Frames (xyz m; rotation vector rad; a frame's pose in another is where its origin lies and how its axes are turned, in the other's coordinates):
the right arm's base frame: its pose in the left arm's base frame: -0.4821 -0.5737 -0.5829 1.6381 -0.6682 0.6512
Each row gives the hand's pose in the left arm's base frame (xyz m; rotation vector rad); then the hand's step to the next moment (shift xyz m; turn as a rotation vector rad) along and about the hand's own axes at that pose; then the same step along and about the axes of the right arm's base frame.
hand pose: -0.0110 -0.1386 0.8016 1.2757 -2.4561 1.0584
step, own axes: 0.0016 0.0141 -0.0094 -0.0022 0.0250 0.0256
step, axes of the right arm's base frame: -0.0096 0.0085 -0.0112 -0.0327 -0.0106 0.0102
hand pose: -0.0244 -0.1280 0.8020 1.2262 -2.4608 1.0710
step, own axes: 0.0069 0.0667 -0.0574 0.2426 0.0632 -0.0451
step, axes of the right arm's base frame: -0.0402 0.0437 -0.0653 -0.0544 0.2404 0.0644
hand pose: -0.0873 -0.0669 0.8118 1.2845 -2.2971 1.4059
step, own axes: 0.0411 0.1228 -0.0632 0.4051 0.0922 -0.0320
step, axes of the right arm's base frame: -0.1118 0.0743 -0.0523 -0.0841 0.3806 0.1472
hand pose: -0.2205 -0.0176 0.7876 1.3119 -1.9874 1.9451
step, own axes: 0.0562 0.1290 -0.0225 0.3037 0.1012 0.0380
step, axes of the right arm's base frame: -0.1286 0.0517 0.0332 -0.0782 0.2601 0.1736
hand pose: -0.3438 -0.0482 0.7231 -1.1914 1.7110 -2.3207
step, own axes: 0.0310 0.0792 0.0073 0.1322 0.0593 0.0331
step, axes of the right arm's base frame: -0.0644 0.0122 0.0547 -0.0381 0.1063 0.0966
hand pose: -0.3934 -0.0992 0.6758 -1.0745 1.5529 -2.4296
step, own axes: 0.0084 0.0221 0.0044 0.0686 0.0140 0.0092
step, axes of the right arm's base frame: -0.0150 0.0018 0.0187 -0.0120 0.0606 0.0342
